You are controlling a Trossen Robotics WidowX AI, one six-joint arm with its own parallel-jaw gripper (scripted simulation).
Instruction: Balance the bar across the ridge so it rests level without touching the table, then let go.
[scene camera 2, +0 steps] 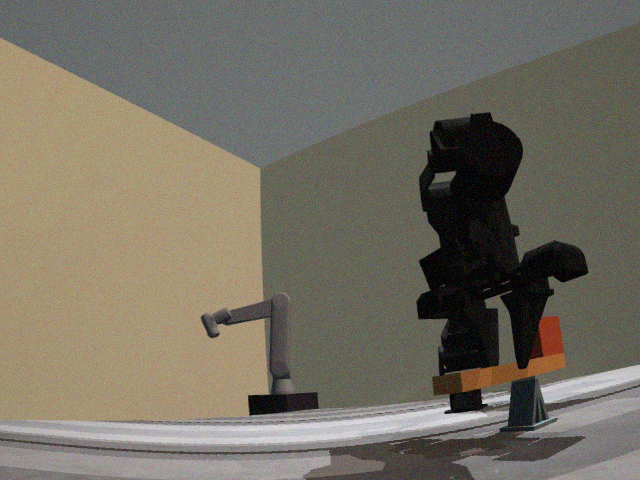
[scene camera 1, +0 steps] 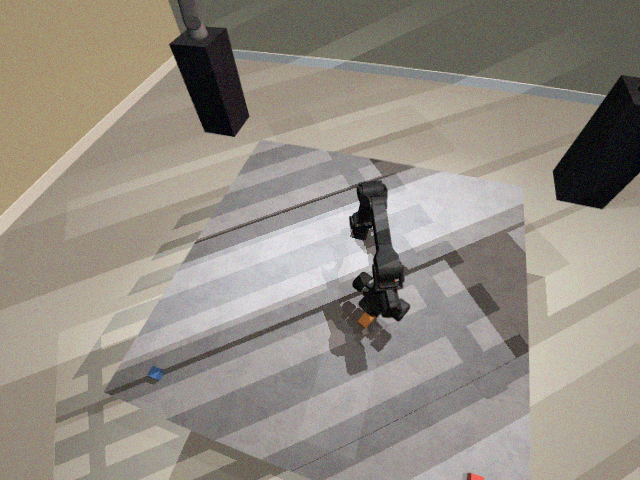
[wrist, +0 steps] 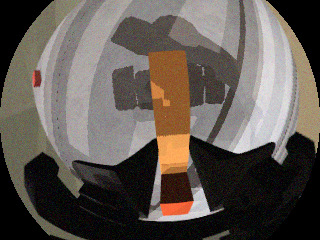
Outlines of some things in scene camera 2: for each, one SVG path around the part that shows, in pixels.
My gripper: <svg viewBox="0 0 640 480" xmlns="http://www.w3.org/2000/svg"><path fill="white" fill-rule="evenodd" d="M486 210L462 219L458 225L459 229L452 234L453 242L419 260L431 291L422 293L417 300L418 318L457 320L461 326L465 327L465 330L472 338L485 368L499 366L497 308L486 308L484 300L509 292L500 296L510 313L516 362L519 370L528 367L536 332L548 296L554 294L554 289L550 289L548 278L553 276L558 281L566 282L586 275L588 273L586 258L580 248L554 240L525 253L521 263L519 263L514 237L520 235L519 227L511 224L507 212ZM456 281L456 286L443 286L450 282Z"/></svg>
An orange bar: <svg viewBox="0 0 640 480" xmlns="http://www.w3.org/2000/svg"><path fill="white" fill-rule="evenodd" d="M558 316L541 317L527 368L519 370L517 362L513 362L512 364L463 371L461 373L432 376L434 395L468 392L565 368L566 361Z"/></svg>
